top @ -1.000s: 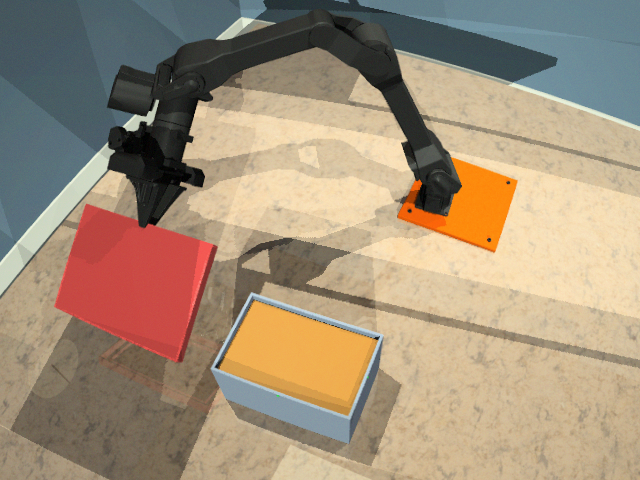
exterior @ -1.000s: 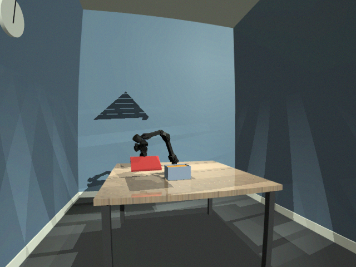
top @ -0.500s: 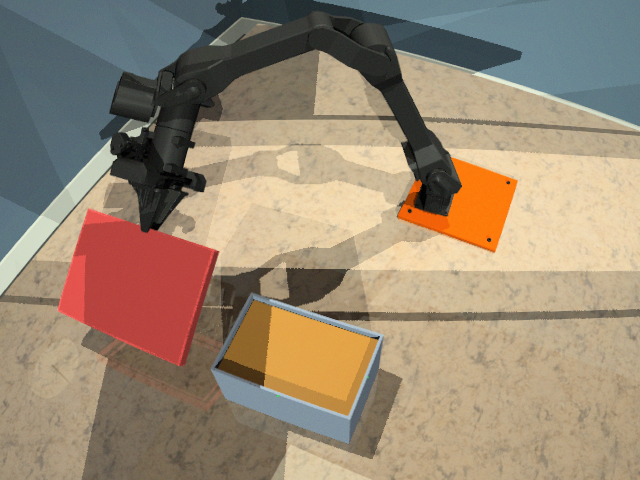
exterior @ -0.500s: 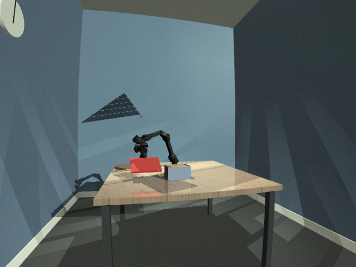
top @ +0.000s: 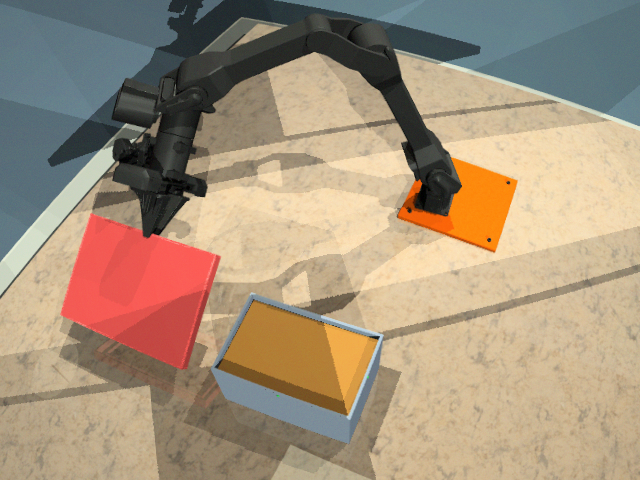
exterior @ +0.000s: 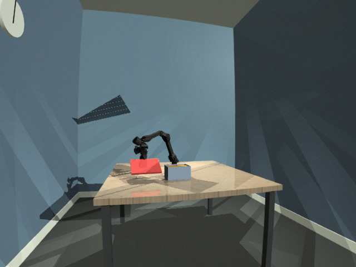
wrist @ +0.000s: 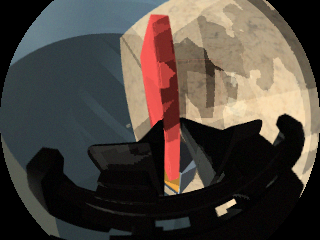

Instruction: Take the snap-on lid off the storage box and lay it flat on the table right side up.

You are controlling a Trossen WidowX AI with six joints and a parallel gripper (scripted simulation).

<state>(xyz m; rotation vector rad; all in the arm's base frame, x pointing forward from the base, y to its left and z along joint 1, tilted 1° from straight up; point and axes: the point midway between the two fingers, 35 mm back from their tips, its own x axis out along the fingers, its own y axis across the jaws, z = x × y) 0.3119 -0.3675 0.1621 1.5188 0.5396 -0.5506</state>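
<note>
Right now the red lid is 70 mm ahead of my gripper tip and 40 mm below it. From my gripper tip the other things lie so: storage box: 270 mm to the left, 100 mm below, 80 mm ahead.
</note>
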